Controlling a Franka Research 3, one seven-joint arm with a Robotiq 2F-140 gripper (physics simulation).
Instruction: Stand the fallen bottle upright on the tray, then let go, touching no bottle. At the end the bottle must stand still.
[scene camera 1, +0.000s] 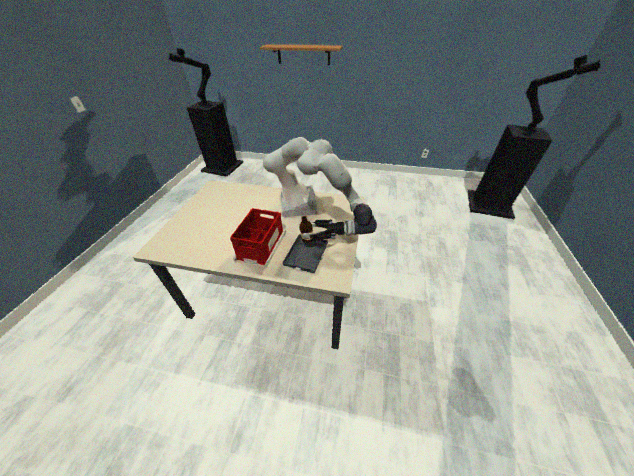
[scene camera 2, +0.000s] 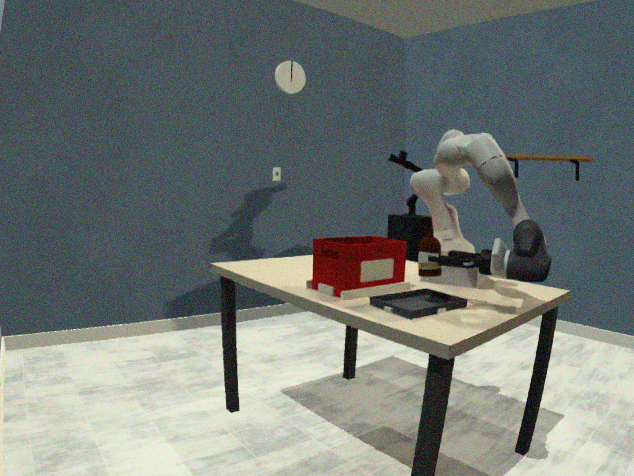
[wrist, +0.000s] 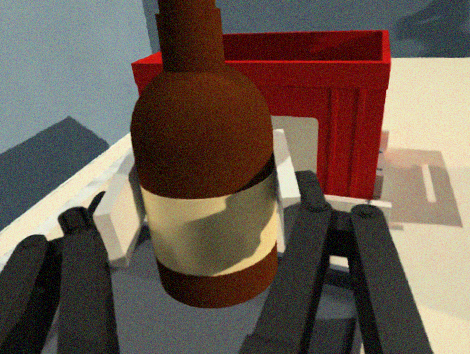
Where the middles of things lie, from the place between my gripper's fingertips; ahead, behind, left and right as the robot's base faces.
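Labels:
There is the brown bottle (scene camera 2: 429, 244), and my gripper is now 1 cm below it. My gripper is also 1 cm past the bottle and 2 cm to the right of it.

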